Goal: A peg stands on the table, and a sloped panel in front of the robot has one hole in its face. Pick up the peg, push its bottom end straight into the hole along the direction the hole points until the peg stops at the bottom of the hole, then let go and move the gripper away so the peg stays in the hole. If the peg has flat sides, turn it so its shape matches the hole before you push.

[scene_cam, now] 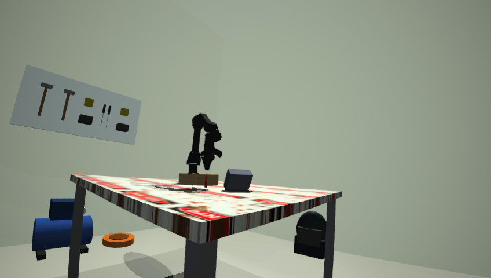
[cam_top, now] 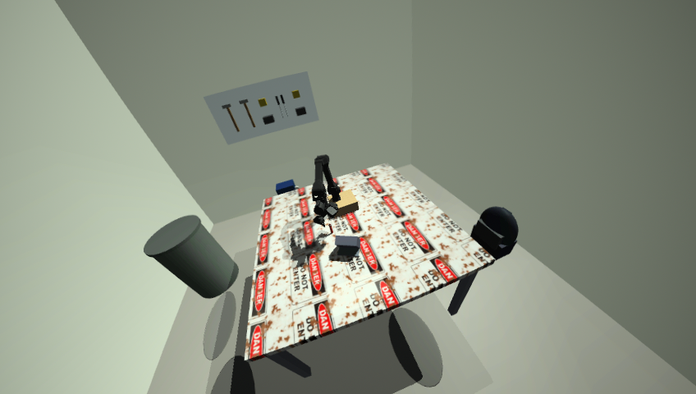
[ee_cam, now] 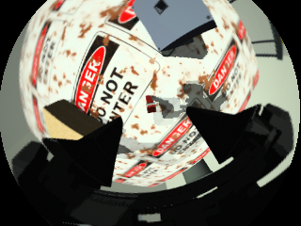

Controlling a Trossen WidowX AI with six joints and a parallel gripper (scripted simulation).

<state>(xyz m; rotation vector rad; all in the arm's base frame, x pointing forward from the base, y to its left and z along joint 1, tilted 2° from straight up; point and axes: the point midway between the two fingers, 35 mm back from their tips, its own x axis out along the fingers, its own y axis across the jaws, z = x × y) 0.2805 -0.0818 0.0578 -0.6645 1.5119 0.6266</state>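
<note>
The red peg is 4 cm below my gripper tip. Also, from my gripper tip: grey sloped panel (16 cm ahead, 9 cm to the left, 5 cm below).
</note>
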